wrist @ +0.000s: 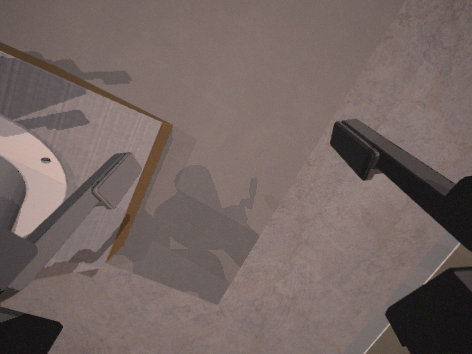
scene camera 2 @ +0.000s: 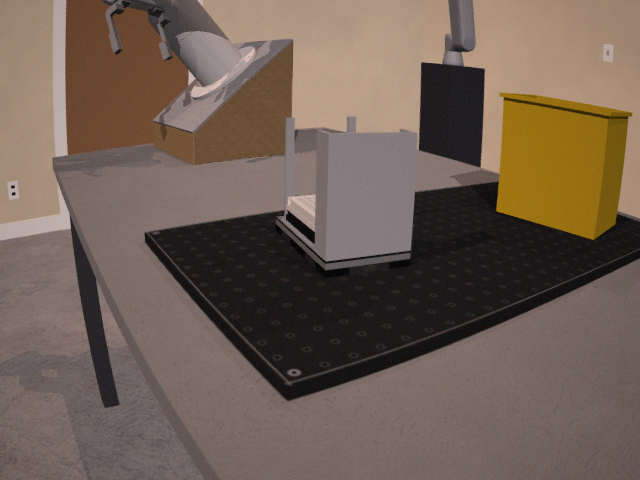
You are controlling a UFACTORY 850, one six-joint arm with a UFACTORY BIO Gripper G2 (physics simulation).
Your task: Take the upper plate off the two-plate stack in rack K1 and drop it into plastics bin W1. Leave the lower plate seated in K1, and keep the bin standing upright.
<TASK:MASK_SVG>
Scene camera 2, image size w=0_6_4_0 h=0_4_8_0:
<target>yellow plastics bin W1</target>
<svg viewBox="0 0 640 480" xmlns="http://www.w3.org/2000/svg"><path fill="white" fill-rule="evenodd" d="M499 93L499 97L504 97L496 211L592 240L614 226L621 190L628 116L632 116L632 112L538 95Z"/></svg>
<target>pale plate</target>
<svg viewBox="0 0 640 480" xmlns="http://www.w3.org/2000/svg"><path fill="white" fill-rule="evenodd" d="M288 197L286 209L315 232L316 195Z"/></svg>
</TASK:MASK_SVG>
